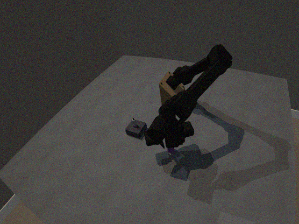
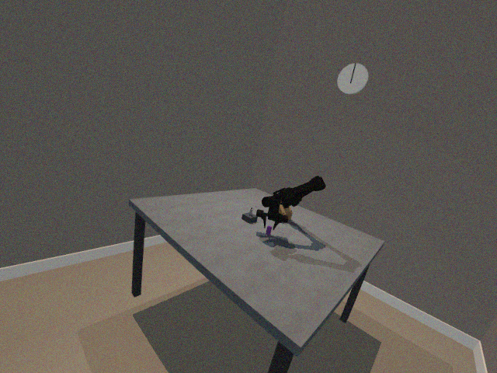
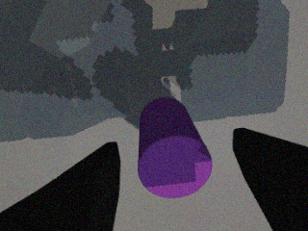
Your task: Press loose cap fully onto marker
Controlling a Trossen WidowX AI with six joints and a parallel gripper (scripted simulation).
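The purple cap lies 10 mm below my gripper tip. Round my gripper tip: marker (50 mm behind, 200 mm to the right, 50 mm above).
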